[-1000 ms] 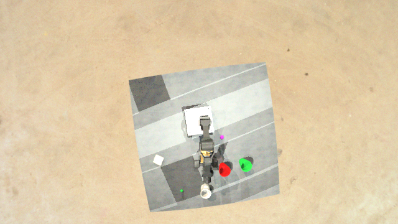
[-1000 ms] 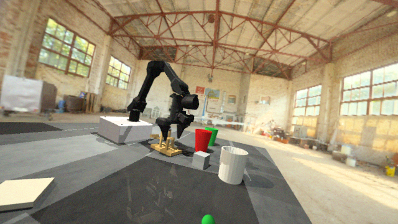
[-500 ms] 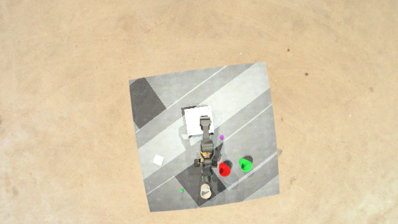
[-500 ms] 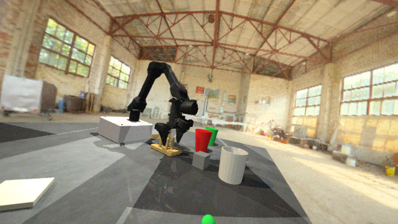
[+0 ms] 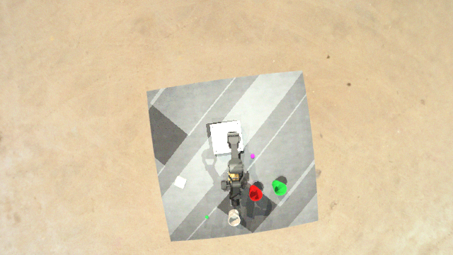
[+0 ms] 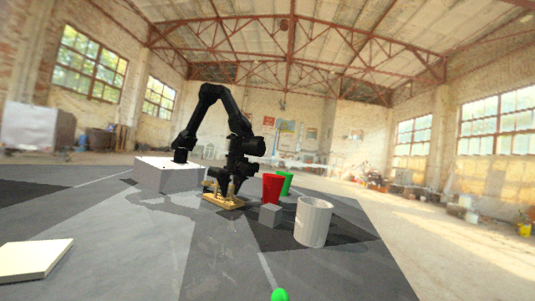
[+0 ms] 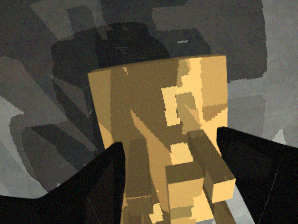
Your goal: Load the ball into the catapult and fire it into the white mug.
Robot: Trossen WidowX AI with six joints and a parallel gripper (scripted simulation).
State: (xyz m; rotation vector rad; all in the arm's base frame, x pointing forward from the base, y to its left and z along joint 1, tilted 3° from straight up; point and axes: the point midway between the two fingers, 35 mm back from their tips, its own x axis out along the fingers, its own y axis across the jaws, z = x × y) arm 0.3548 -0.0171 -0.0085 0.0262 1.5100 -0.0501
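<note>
Right now the magenta ball is 180 mm behind my gripper tip, 160 mm to the left of it and 20 mm below it. The rest, counted from my gripper tip: grey cube 170 mm ahead, 10 mm to the right, 10 mm below; then red cup 90 mm ahead, 150 mm to the left; then wooden catapult 70 mm behind, 20 mm to the left, 20 mm above.
</note>
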